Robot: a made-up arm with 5 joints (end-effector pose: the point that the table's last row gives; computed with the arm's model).
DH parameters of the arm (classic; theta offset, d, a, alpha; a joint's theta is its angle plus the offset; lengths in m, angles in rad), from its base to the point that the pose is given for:
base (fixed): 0 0 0.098 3.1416
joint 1: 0 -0.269 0.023 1.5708
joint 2: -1.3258 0 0.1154 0
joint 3: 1.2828 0 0.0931 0
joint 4: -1.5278 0.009 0 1.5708
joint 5: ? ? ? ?
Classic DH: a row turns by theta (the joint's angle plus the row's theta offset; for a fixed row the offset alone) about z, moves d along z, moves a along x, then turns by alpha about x.
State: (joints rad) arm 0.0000 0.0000 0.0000 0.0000 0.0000
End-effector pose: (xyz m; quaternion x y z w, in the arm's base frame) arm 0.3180 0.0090 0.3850 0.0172 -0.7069 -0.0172 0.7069
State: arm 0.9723 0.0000 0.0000 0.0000 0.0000
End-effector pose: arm 0.2294 -0.1767 0.3850 -0.3151 -0.6330 -0.3455 0.6170
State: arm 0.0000 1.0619 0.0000 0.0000 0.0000
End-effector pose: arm 0.3182 0.0090 0.1535 0.0061 -0.2516 -0.0236 0.9675
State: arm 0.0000 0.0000 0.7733 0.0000 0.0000
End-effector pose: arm 0.2727 0.0090 0.2658 0.0095 -0.3882 -0.0224 0.9213
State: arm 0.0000 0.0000 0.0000 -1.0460 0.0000
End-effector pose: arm 0.2801 0.0090 0.4507 0.0235 -0.9655 -0.0063 0.2593
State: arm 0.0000 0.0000 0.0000 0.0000 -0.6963
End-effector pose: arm 0.3180 0.0090 0.3850 0.2574 -0.6586 -0.2574 0.6586
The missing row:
joint 5: -0.0487 -0.076 0 0
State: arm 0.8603 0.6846 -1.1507 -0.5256 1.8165
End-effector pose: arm 0.2603 -0.1748 0.4470 -0.9270 -0.2434 0.1252 0.2566
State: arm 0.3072 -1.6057 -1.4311 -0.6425 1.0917
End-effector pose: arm -0.1357 0.0836 0.2599 0.3087 0.3855 0.3127 0.8113
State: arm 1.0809 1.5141 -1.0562 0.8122 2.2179
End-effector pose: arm 0.2208 -0.2111 0.1373 -0.1496 0.0081 0.5119 0.8459
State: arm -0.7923 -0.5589 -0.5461 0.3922 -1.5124
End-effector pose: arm 0.1499 0.0655 0.5134 0.8397 -0.3492 -0.1560 0.3856
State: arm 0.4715 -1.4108 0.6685 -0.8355 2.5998
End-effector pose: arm 0.0863 0.0161 0.4563 0.9982 0.0595 0.0030 0.0018
